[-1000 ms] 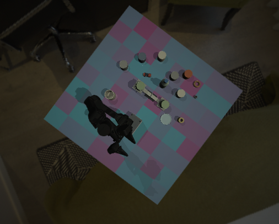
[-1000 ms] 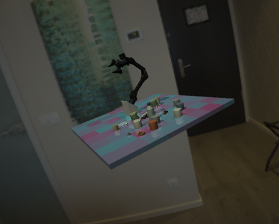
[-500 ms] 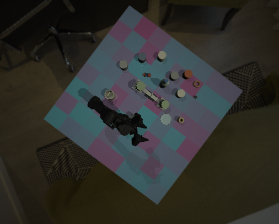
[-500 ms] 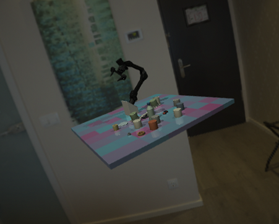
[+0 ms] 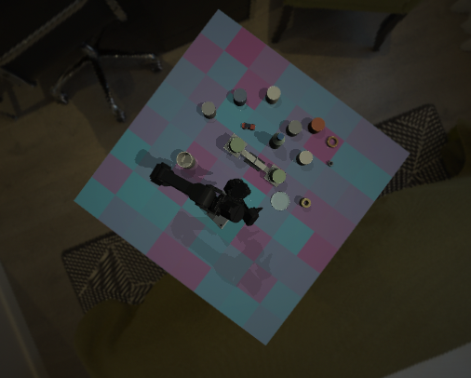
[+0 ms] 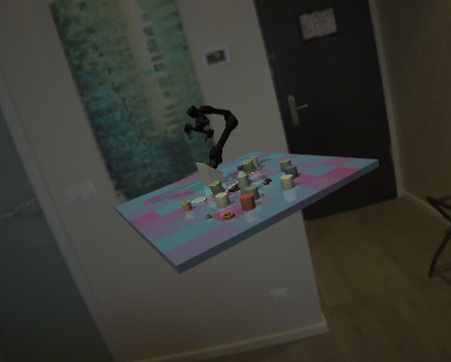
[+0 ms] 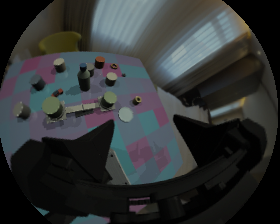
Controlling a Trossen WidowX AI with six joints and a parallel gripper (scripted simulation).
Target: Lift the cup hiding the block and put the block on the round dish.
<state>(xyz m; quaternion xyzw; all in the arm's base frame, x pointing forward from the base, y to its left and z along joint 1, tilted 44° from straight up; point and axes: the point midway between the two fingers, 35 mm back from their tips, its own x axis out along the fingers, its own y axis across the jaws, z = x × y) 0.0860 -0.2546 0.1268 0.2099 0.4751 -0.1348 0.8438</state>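
Now: the cup 28 cm below my gripper tip, 16 cm ahead of it and 8 cm to the right of it. Also, from my gripper tip: pale round dish: 34 cm below, 15 cm to the right, 6 cm ahead; then bottle: 31 cm ahead, 23 cm below, 3 cm to the left; then balance: 30 cm below, 17 cm ahead, 8 cm to the left.
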